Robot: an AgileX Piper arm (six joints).
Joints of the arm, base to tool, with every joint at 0 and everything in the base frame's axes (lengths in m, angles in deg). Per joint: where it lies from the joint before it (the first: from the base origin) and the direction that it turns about. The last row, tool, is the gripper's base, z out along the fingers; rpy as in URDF.
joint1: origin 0 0 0.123 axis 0 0 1
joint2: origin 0 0 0 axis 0 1 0
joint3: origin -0.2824 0 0.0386 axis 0 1 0
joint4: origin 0.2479 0 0.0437 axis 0.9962 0 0.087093
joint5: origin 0 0 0 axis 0 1 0
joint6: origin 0.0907 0 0.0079 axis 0.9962 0 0.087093
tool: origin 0 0 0 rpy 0 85.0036 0
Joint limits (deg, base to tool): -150..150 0..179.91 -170..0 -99.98..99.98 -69.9..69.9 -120..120
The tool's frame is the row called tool.
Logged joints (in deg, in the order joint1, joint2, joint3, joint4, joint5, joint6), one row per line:
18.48 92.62 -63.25 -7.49 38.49 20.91
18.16 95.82 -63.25 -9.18 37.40 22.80
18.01 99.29 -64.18 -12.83 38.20 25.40
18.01 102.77 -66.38 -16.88 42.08 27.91
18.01 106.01 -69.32 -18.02 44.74 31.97
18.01 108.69 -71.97 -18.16 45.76 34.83
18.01 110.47 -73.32 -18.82 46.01 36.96
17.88 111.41 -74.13 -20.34 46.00 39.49
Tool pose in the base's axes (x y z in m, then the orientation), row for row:
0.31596 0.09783 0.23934 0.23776 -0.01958 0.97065 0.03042
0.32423 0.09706 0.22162 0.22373 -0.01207 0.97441 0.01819
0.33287 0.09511 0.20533 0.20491 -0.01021 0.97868 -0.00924
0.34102 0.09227 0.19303 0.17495 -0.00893 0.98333 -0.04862
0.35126 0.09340 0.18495 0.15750 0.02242 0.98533 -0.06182
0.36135 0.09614 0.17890 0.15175 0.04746 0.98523 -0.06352
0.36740 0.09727 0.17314 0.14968 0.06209 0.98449 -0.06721
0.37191 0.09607 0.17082 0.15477 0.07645 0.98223 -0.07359
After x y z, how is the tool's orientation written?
As a quaternion, w x y z.
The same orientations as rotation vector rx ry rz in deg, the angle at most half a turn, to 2 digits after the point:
-3.07 152.39 4.78
-1.91 154.10 2.88
-1.63 156.34 -1.48
-1.45 159.65 -7.89
3.68 161.52 -10.13
7.80 162.02 -10.45
10.22 162.08 -11.07
12.55 161.25 -12.08

